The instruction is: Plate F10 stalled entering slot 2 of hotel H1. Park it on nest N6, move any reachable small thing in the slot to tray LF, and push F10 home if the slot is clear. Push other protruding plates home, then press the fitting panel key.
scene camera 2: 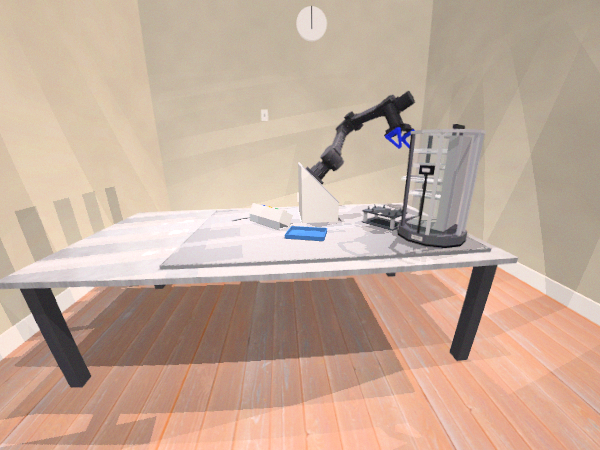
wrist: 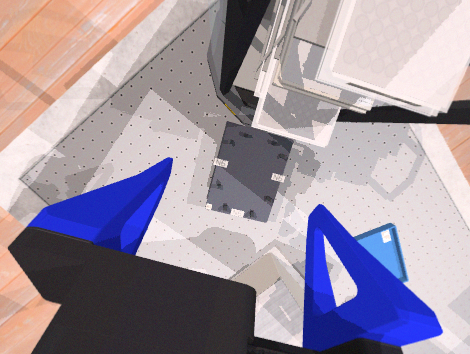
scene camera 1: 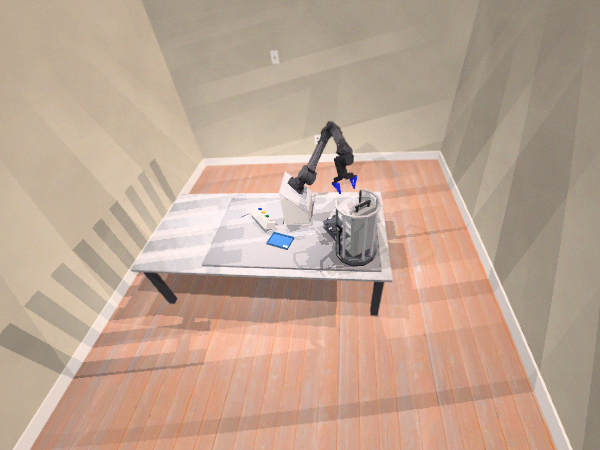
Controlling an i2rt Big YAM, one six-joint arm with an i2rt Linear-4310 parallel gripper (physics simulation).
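Pixels of known places: gripper, fingertip midpoint: [scene camera 2: 406, 148] [wrist: 245, 188] [scene camera 1: 347, 191]; arm's base at its link origin: [scene camera 2: 313, 176] [scene camera 1: 295, 185].
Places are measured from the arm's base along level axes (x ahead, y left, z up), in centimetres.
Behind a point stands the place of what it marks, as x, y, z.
Note:
My gripper [scene camera 1: 347, 190] @[20.5, 39.6, 14.4] [scene camera 2: 404, 146] @[20.5, 39.6, 14.4] [wrist: 245, 188] @[20.5, 39.6, 14.4] is open and empty, high beside the open side of hotel H1 [scene camera 1: 356, 260] @[47.6, 49.1, -14.5] [scene camera 2: 432, 239] @[47.5, 42.7, -16.3], near its top rim. Pale plates stand stacked in the hotel. In the wrist view the top plate [wrist: 395, 50] @[32.1, 42.1, 14.3] is large and near, and a lower plate [wrist: 300, 112] @[28.9, 40.2, 3.6] sticks out towards nest N6. In scene camera 2 one plate [scene camera 2: 409, 178] @[37.3, 35.8, 3.8] protrudes past the left post. Plate labels and any small thing in slot 2 cannot be made out. Nest N6 [scene camera 1: 329, 226] @[23.6, 28.6, -13.1] [scene camera 2: 382, 215] @[26.8, 30.2, -13.5] [wrist: 250, 167] @[21.9, 33.8, -13.1] shows no plate on it. Blue tray LF [scene camera 1: 280, 240] @[36.1, -2.6, -18.9] [scene camera 2: 306, 233] @[35.4, -2.5, -18.9] [wrist: 382, 250] @[38.6, -1.1, -18.9] lies flat.
The key panel [scene camera 1: 263, 219] @[25.6, -17.2, -11.3] [scene camera 2: 267, 217] @[26.0, -20.5, -14.8], with blue, yellow and green keys, stands left of the arm's white wedge base [scene camera 1: 296, 209] @[17.0, 4.8, -6.9] [scene camera 2: 317, 202] @[17.4, 2.0, -9.9]. A dark handle [scene camera 1: 362, 205] @[40.2, 50.0, 21.8] is at the hotel's top. The hotel's posts and a dark upright [scene camera 2: 423, 200] @[44.5, 38.7, -2.9] stand near the plates.

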